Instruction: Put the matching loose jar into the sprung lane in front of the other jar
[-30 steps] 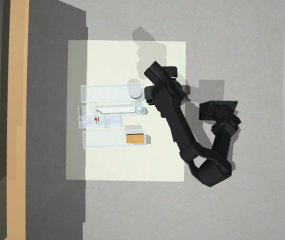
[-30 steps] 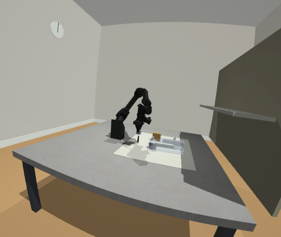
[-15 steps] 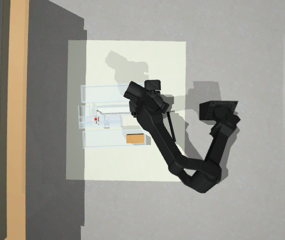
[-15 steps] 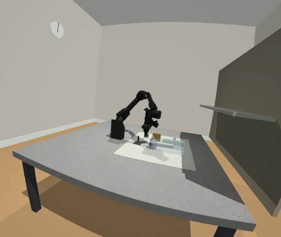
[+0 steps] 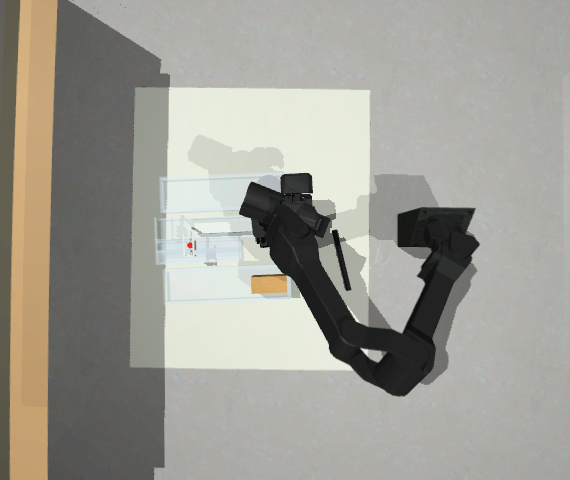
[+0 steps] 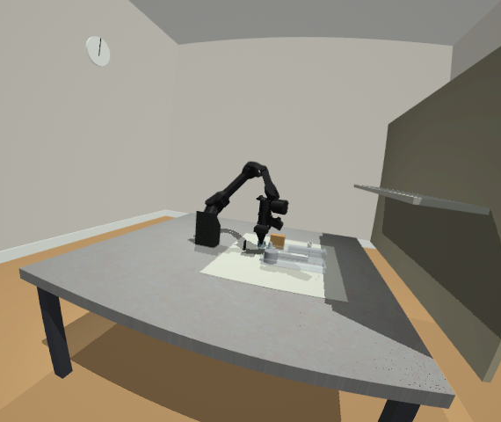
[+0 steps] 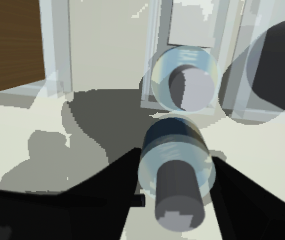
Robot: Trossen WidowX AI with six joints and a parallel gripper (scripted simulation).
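My gripper tip is now 100 mm short of the cream mat, 10 mm to the right of it and 60 mm above it. The rest, counted from my gripper tip: brown box (60 mm ahead, 130 mm to the left, 20 mm below); black rod (100 mm behind, 80 mm to the left, 50 mm below); white pusher part (150 mm ahead, 40 mm to the left, 10 mm below).
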